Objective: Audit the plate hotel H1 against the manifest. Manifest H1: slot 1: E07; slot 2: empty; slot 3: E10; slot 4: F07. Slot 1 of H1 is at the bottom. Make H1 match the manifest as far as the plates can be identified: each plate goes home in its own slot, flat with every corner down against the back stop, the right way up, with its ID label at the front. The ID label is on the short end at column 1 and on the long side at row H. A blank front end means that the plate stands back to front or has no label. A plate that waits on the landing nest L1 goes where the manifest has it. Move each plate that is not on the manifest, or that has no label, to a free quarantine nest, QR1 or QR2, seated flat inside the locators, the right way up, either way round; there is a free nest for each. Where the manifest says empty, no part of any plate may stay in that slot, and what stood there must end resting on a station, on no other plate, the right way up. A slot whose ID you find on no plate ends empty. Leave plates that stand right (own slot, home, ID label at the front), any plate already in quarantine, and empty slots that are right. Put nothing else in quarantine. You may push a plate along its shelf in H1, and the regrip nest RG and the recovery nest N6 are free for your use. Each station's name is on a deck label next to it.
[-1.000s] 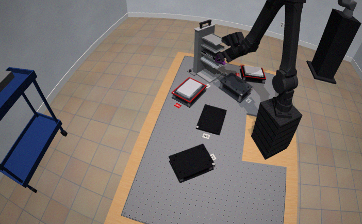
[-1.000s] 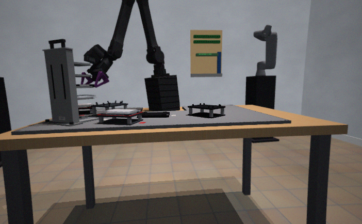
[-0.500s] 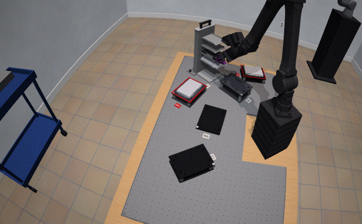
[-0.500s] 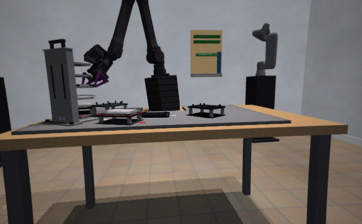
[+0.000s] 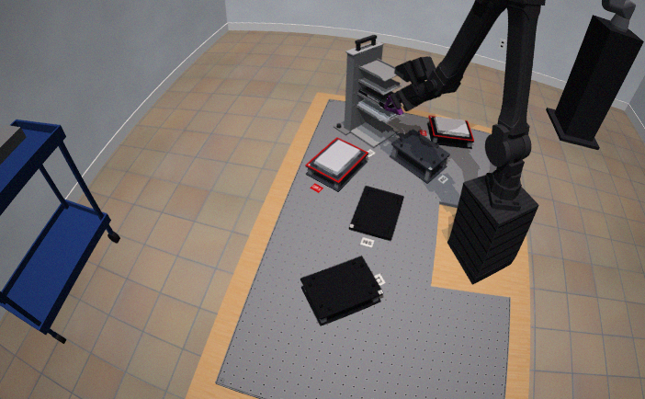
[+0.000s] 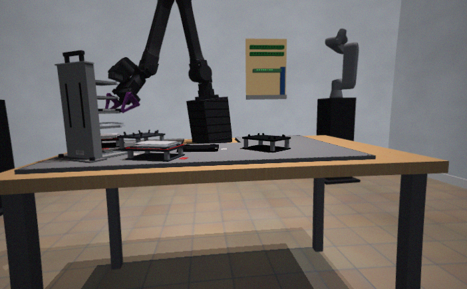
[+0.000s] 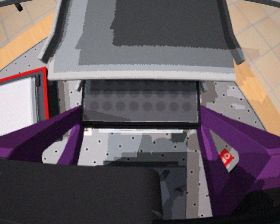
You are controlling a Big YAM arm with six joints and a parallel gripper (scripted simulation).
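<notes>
My hand is 5 cm short of the dark plate and 4 cm to the left of it. The rest, counted from my hand: H1 deck label: 6 cm ahead, 7 cm to the left, 17 cm below; then grey plate hotel H1: 11 cm ahead, 8 cm to the right, 1 cm below; then regrip nest: 10 cm behind, 8 cm to the left, 11 cm below.
</notes>
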